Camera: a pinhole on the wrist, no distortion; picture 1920 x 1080 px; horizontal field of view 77.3 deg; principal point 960.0 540.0 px. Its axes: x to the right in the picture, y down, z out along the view. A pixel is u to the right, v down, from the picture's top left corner.
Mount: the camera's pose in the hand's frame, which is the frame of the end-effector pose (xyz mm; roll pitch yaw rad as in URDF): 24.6 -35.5 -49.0 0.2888 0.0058 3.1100
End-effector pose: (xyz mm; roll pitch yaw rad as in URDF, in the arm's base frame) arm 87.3 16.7 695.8 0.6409 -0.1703 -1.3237
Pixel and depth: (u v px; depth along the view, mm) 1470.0 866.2 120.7
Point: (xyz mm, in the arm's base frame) 11.0 32.6 732.8
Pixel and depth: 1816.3 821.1 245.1
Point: -83.9 153.7 820.3
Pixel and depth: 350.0 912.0 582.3
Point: -220.1 -309.3 1163.1
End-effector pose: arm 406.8 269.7 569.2 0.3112 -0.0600 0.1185
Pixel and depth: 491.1 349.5 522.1
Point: 604.5 339.4 1047.8
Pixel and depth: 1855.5 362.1 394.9
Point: 117.5 275.8 892.4
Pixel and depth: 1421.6 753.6 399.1
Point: 269.1 158.9 901.3
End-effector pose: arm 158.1 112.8 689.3 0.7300 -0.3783 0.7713
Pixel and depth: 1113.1 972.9 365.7
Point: 271.2 -150.8 879.9
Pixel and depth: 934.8 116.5 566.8
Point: 84.2 -36.2 1205.3
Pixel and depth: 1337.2 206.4 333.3
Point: 67.2 -44.6 923.7
